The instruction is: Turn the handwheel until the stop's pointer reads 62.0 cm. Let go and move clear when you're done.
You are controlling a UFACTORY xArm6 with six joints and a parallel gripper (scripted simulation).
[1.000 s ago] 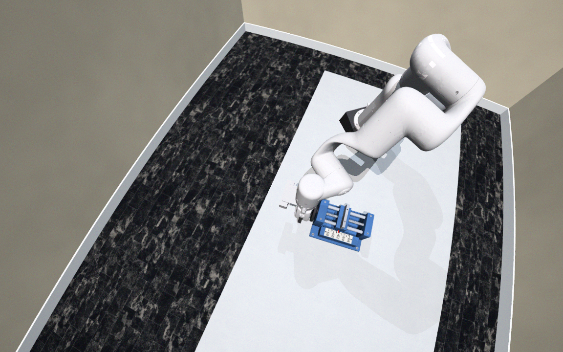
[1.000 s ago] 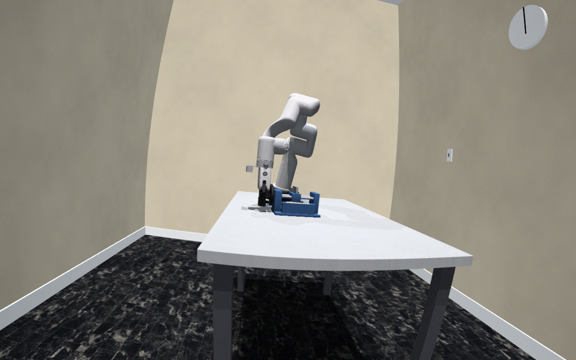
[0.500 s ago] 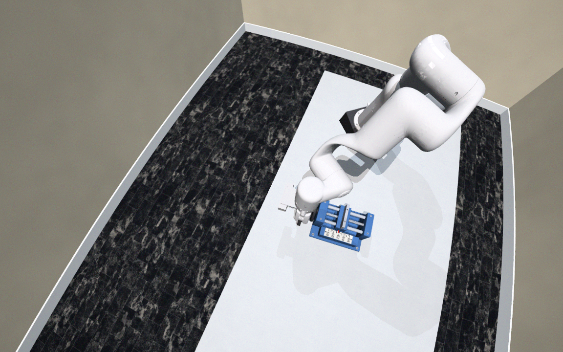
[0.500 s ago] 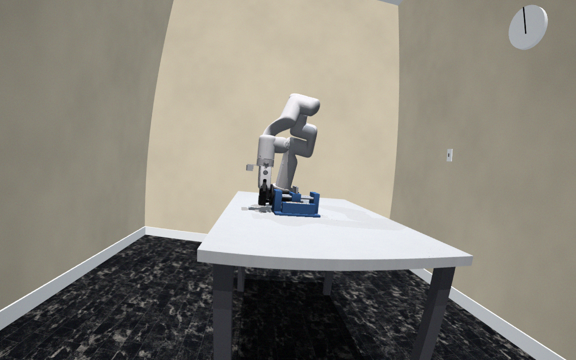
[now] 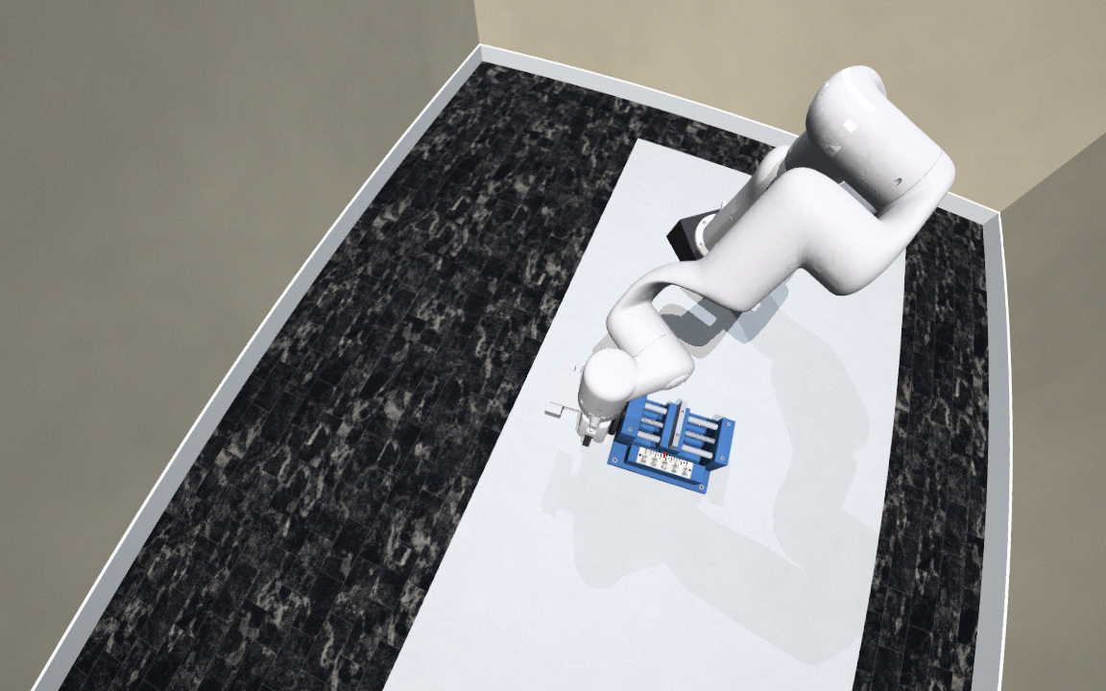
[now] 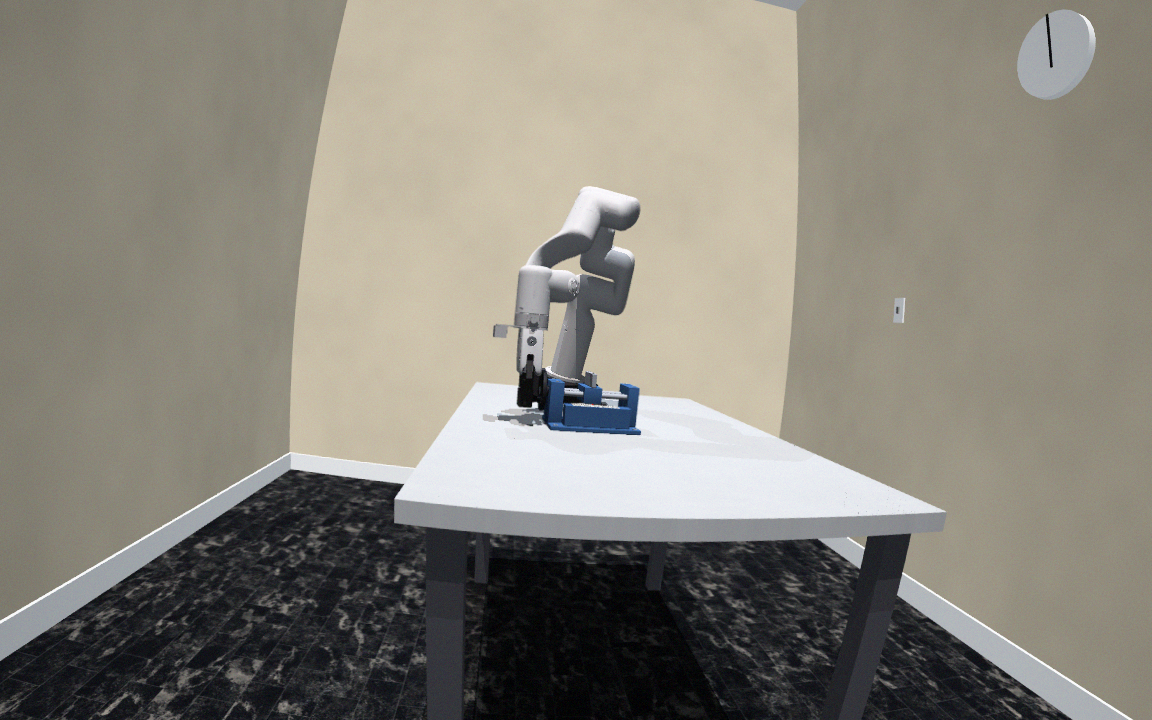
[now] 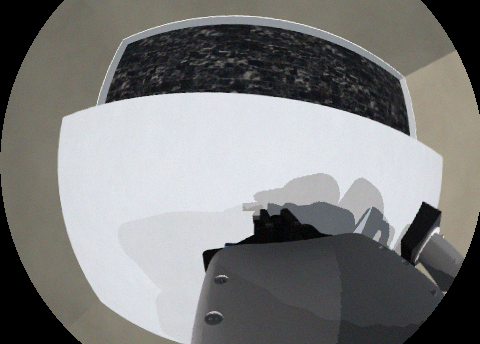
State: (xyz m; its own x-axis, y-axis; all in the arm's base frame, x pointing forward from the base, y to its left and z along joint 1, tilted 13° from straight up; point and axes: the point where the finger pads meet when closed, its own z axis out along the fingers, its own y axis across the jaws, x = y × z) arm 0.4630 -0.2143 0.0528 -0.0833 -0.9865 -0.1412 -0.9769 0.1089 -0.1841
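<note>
Now: hand 2 cm to the right of the handwheel. Also, from my hand: stop: 15 cm to the left, 3 cm above.
</note>
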